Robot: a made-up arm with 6 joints. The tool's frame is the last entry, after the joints. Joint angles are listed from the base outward.
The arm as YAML. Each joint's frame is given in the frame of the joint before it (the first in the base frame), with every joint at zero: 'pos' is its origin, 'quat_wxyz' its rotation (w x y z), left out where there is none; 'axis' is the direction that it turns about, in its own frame. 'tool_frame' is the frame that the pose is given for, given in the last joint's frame.
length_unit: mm
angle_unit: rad
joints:
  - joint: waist
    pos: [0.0, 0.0, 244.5]
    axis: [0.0, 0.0, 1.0]
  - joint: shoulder
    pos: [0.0, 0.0, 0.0]
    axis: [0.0, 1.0, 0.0]
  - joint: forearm
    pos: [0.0, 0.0, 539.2]
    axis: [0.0, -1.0, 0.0]
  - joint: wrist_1
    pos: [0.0, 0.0, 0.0]
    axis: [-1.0, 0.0, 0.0]
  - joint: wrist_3
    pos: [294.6, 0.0, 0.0]
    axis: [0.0, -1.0, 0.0]
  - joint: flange
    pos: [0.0, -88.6, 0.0]
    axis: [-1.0, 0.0, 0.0]
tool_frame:
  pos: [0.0, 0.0, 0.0]
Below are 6 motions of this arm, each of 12 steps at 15 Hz.
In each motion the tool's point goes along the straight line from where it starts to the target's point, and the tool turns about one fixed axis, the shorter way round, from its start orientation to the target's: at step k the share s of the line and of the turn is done. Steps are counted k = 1, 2, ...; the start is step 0. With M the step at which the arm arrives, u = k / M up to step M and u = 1 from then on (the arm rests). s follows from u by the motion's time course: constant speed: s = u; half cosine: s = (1 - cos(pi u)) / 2; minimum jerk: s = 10 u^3 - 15 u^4 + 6 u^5.
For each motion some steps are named. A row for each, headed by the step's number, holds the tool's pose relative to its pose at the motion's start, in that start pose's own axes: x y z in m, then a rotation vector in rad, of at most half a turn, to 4 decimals.
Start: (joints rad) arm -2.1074 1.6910 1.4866 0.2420 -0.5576 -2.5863
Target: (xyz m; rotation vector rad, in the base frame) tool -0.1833 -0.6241 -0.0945 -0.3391 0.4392 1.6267
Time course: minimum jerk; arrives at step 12
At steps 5, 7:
5: -0.0057 -0.1356 0.0178 -0.0830 -0.5597 -0.1884
7: -0.0107 -0.2555 0.0336 -0.1564 -1.0550 -0.3552

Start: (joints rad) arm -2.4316 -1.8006 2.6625 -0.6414 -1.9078 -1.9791
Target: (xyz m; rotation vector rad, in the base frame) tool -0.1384 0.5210 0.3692 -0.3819 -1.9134 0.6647
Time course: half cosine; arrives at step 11
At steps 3, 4, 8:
3: -0.0415 -0.1035 0.0765 0.1039 -0.2753 -0.0113
4: -0.0702 -0.1753 0.1295 0.1759 -0.4663 -0.0192
8: -0.1988 -0.4963 0.3666 0.4980 -1.3200 -0.0543

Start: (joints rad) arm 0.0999 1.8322 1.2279 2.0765 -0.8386 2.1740
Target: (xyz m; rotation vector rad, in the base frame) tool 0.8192 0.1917 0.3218 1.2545 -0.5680 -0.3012
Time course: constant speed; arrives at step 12
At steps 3, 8, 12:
3: -0.0124 0.0742 -0.0326 -0.1005 0.0141 0.0815
8: -0.0330 0.1980 -0.0870 -0.2680 0.0376 0.2174
12: -0.0494 0.2969 -0.1305 -0.4021 0.0564 0.3260

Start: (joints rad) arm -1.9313 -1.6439 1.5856 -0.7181 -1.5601 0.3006
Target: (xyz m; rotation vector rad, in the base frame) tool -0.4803 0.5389 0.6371 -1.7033 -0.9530 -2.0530
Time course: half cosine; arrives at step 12
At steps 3, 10, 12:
3: -0.0170 -0.0698 -0.1034 -0.0287 0.0612 -0.1358
10: -0.1081 -0.4447 -0.6590 -0.1831 0.3900 -0.8649
12: -0.1159 -0.4767 -0.7063 -0.1962 0.4180 -0.9270

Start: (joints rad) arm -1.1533 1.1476 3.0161 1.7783 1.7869 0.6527
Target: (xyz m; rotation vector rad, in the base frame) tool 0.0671 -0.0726 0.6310 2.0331 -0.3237 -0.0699
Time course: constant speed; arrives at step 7
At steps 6, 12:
6: -0.0275 -0.1798 -0.1077 -0.1028 -0.1999 0.3594
12: -0.0320 -0.2098 -0.1257 -0.1199 -0.2332 0.4193

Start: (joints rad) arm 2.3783 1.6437 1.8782 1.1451 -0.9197 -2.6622
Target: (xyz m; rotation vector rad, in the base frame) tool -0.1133 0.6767 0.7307 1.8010 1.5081 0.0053
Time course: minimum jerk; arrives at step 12
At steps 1, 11, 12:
1: 0.0002 0.0019 0.0023 0.0052 -0.0021 -0.0007
11: 0.0328 0.3758 0.4504 1.0202 -0.4159 -0.1372
12: 0.0330 0.3777 0.4527 1.0255 -0.4180 -0.1379

